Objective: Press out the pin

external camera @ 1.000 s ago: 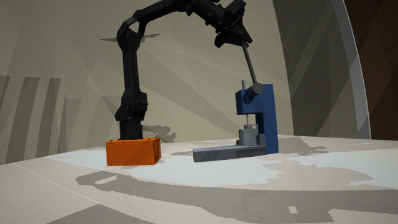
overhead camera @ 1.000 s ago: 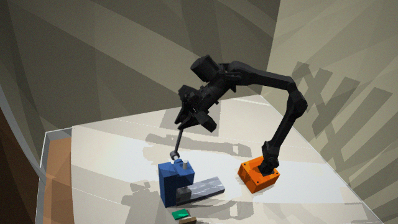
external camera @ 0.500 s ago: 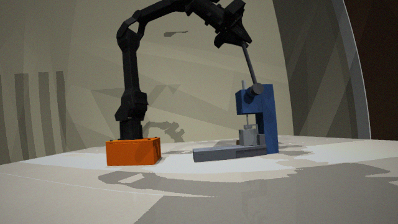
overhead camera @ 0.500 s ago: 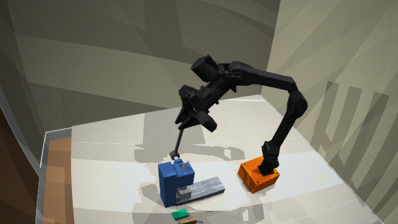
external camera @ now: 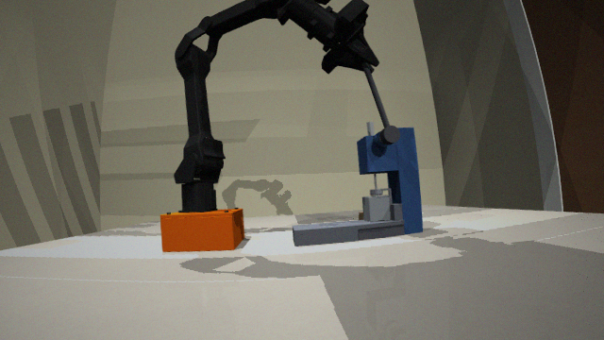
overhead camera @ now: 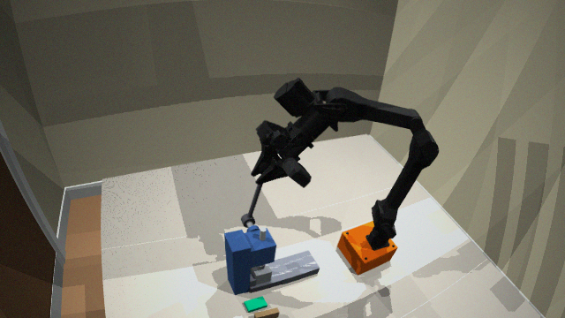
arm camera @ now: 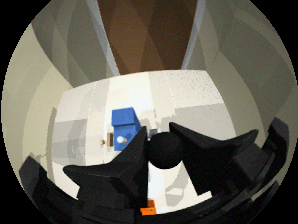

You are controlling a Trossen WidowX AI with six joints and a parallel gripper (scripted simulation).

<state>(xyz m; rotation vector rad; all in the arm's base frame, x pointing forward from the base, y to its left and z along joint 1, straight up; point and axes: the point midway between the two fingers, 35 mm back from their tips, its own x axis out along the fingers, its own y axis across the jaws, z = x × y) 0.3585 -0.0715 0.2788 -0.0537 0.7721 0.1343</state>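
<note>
Now: the dark lever 50 mm below my gripper tip, 10 mm to the left of it and 10 mm behind it. Also, from my gripper tip: round pin 250 mm below, 70 mm to the left, 10 mm behind; then punch 170 mm below, 70 mm to the left, 10 mm behind; then green tile 310 mm below, 160 mm to the left, 20 mm ahead.
</note>
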